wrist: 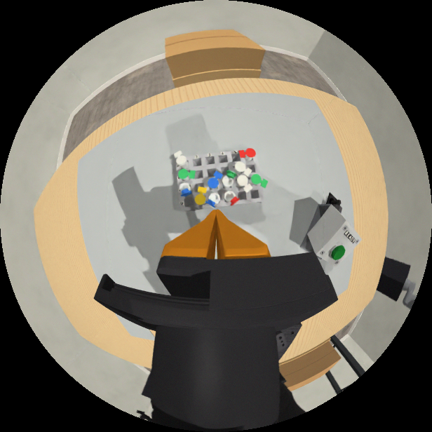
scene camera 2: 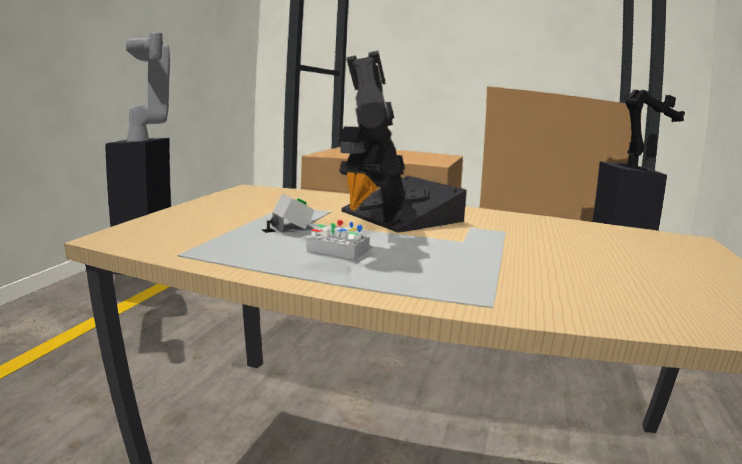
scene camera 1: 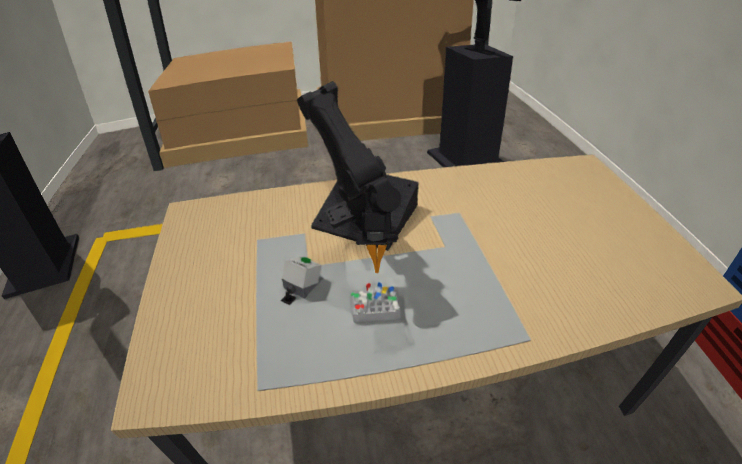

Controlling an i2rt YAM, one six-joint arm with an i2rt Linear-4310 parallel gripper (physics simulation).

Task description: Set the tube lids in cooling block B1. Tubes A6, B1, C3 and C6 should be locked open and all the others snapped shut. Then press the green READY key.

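Places are measured from the arm's base along level axes (x right, y ahead, z up), in millimetres.
Pixels of known places: gripper, between the fingertips: [scene camera 2: 352,209] [scene camera 1: 377,272]; arm's base, origin of its link: [scene camera 2: 394,200] [scene camera 1: 358,206].
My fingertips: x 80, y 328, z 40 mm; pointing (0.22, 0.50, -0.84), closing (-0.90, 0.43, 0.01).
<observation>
Ahead of a thing's pixels: the offset from my fingertips to its top centre. "pt": to the spot under its first point. Level surfaces: height alone.
Cooling block B1 {dx +23, dy +41, dz -53 mm} [scene camera 1: 376,316] [scene camera 2: 331,247] [wrist: 245,201] is a grey block on the mat, holding many small tubes with coloured lids. In the wrist view, white tube mouths show beside a blue lid [wrist: 186,192] at the left, another blue lid [wrist: 211,203], a red lid [wrist: 234,201] and a green lid [wrist: 231,174]. Round lid tops show in white [wrist: 181,160], yellow [wrist: 200,199], blue [wrist: 213,182] and red [wrist: 250,152]; whether each is snapped cannot be told. My gripper [scene camera 1: 377,271] [scene camera 2: 354,209] [wrist: 215,215] is shut and empty, above and on the arm's side of the block. The green READY key [scene camera 1: 305,259] [scene camera 2: 301,201] [wrist: 338,252] stands clear of it.
The key sits on a tilted grey box {pt dx +174, dy -85, dz -21 mm} [scene camera 1: 300,276] [scene camera 2: 292,212] [wrist: 325,232], to the right of the block in the wrist view. A small black piece {pt dx +218, dy -75, dz -76 mm} [scene camera 1: 288,298] [scene camera 2: 268,227] [wrist: 333,200] is beside it. Both rest on the grey mat {dz -83 mm} [scene camera 1: 306,350] [scene camera 2: 437,279] [wrist: 260,120].
</observation>
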